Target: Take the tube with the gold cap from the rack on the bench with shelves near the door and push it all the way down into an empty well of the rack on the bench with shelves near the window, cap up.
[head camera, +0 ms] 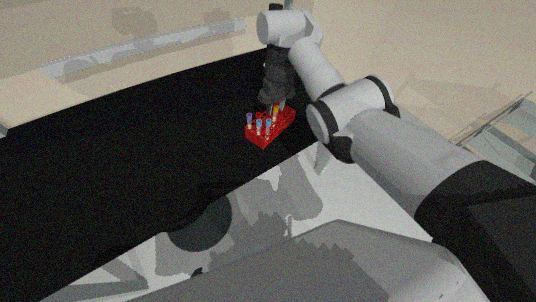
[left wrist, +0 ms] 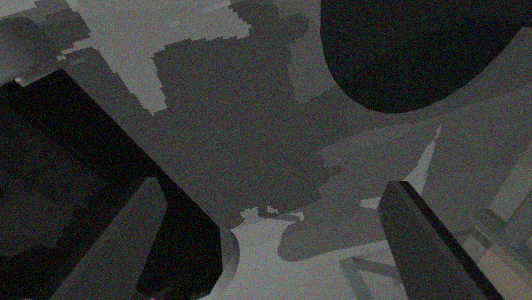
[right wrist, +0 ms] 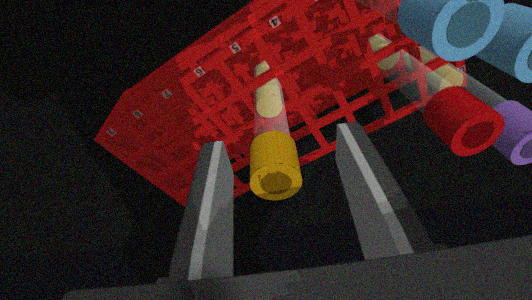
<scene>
In view: the left gripper (left wrist: 270, 193), the right gripper (head camera: 274, 111) and a red rack (head camera: 284, 118).
The red rack also shows in the right wrist view (right wrist: 205, 93). The right gripper is seen too in the right wrist view (right wrist: 281, 149). The left wrist view does not show the red rack: it is out of frame.
</scene>
